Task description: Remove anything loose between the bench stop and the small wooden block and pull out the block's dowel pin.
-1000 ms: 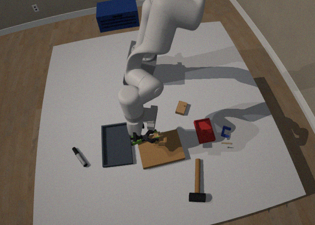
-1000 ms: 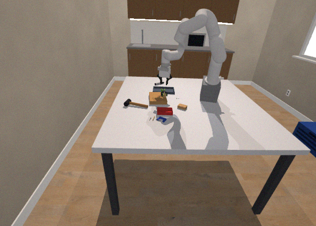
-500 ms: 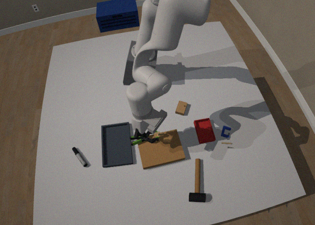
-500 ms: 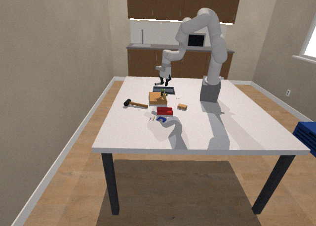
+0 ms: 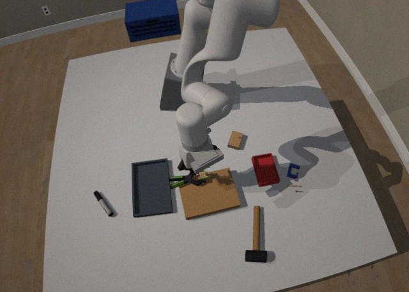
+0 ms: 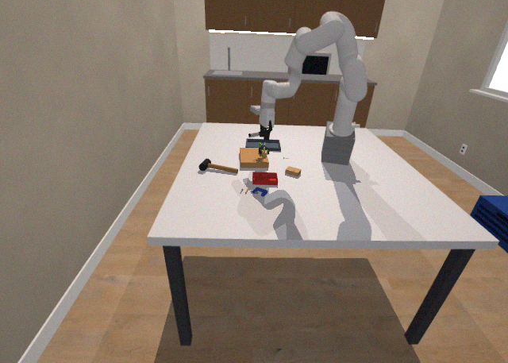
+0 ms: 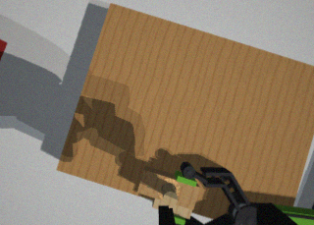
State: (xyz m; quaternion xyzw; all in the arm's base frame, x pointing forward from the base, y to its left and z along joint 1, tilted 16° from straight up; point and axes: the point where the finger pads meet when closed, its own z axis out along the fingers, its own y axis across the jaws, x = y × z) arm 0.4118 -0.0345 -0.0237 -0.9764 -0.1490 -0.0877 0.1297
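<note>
Now: the dowel pin 9 cm below my hand and 2 cm to the left of it. The rest, counted from my hand: red box: 25 cm to the left, 14 cm below, 2 cm ahead; grey tray: 19 cm to the right, 13 cm below, 2 cm behind; small wooden block: 10 cm below, 2 cm to the left.
</note>
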